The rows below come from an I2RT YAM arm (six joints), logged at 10 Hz.
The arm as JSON. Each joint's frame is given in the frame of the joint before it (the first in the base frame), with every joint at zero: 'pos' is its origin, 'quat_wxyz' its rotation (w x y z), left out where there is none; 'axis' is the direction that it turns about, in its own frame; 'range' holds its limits. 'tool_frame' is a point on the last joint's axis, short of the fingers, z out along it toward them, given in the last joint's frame.
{
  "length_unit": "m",
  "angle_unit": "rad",
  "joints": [
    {
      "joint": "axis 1",
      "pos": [
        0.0,
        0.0,
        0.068
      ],
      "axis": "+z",
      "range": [
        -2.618,
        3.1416
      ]
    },
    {
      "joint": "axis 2",
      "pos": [
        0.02,
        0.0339,
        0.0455
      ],
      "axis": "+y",
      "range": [
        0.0,
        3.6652
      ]
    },
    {
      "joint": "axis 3",
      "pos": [
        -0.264,
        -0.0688,
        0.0
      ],
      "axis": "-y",
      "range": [
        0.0,
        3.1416
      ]
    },
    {
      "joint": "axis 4",
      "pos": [
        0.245,
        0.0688,
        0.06
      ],
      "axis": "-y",
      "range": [
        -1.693,
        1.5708
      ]
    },
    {
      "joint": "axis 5",
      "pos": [
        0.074,
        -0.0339,
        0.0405
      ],
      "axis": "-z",
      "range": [
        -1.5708,
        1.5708
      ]
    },
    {
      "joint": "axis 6",
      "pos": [
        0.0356,
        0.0,
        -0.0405
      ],
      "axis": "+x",
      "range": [
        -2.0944,
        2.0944
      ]
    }
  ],
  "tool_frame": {
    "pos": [
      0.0,
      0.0,
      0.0
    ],
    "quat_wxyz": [
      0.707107,
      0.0,
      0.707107,
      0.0
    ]
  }
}
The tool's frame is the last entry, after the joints.
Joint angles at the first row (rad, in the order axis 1, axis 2, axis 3, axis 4, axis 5, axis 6):
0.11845 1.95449 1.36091 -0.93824 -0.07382 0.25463
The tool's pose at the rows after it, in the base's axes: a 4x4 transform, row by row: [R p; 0 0 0 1], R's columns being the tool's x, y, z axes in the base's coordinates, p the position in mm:
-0.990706 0.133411 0.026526 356.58; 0.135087 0.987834 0.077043 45.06; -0.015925 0.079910 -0.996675 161.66; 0 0 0 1
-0.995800 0.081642 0.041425 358.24; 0.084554 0.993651 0.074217 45.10; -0.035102 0.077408 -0.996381 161.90; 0 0 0 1
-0.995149 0.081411 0.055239 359.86; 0.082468 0.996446 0.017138 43.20; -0.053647 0.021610 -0.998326 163.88; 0 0 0 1
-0.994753 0.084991 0.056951 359.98; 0.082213 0.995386 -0.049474 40.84; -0.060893 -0.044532 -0.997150 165.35; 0 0 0 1
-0.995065 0.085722 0.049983 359.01; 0.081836 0.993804 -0.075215 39.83; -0.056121 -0.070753 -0.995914 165.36; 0 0 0 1
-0.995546 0.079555 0.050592 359.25; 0.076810 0.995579 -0.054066 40.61; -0.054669 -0.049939 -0.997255 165.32; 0 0 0 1
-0.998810 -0.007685 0.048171 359.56; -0.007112 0.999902 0.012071 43.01; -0.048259 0.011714 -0.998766 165.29; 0 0 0 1
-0.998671 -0.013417 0.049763 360.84; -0.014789 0.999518 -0.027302 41.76; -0.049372 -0.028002 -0.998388 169.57; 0 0 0 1
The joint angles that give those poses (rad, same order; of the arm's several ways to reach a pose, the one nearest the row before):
0.11843 1.95450 1.36130 -0.94206 -0.07343 0.25462
0.11845 1.95449 1.36207 -0.92833 -0.06886 0.20352
0.11844 1.95412 1.37007 -0.92984 -0.01049 0.20084
0.11846 1.95410 1.37616 -0.94205 0.05589 0.20086
0.11844 1.95412 1.37618 -0.95197 0.08068 0.20083
0.11844 1.95411 1.37615 -0.94890 0.05970 0.19550
0.11843 1.95411 1.37619 -0.94359 -0.00629 0.11119
0.11845 1.95411 1.39410 -0.96456 0.03300 0.10357

